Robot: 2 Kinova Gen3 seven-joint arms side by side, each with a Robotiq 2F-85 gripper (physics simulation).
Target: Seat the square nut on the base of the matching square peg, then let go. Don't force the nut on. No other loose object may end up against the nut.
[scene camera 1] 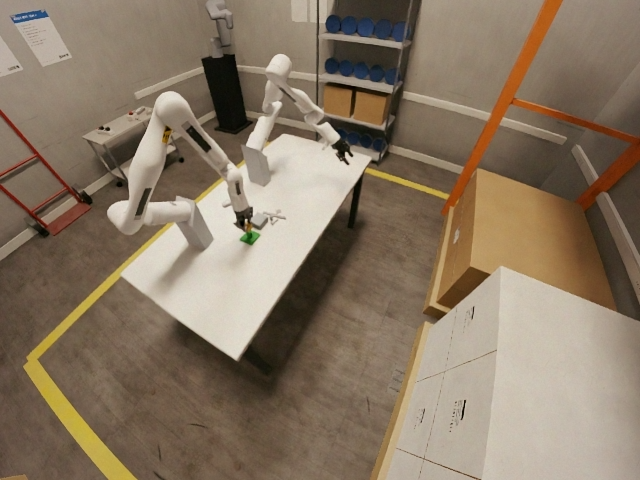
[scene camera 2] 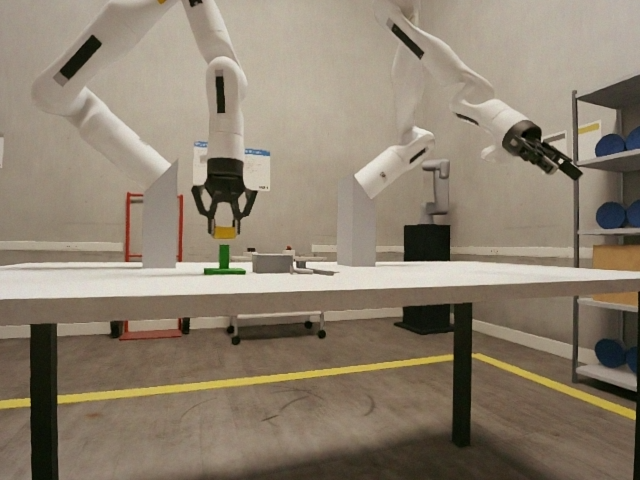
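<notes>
The yellow square nut (scene camera 1: 248,226) (scene camera 2: 224,233) is between the fingertips of my right gripper (scene camera 1: 246,225) (scene camera 2: 224,228), which is shut on it. The nut looks about level in scene camera 2. It hangs just above the top of the green square peg (scene camera 2: 223,255), with a small gap between them. The peg stands upright on its flat green base (scene camera 1: 254,239) (scene camera 2: 237,271) on the table. The nut's hole is hidden. My left gripper (scene camera 1: 348,157) (scene camera 2: 563,169) is open and empty, raised high over the far right part of the table.
A grey block (scene camera 1: 260,221) (scene camera 2: 272,262) sits close beside the green base, to its right in scene camera 2. Several thin grey parts (scene camera 1: 275,215) (scene camera 2: 316,270) lie just beyond the block on the white table (scene camera 1: 222,304) (scene camera 2: 439,281).
</notes>
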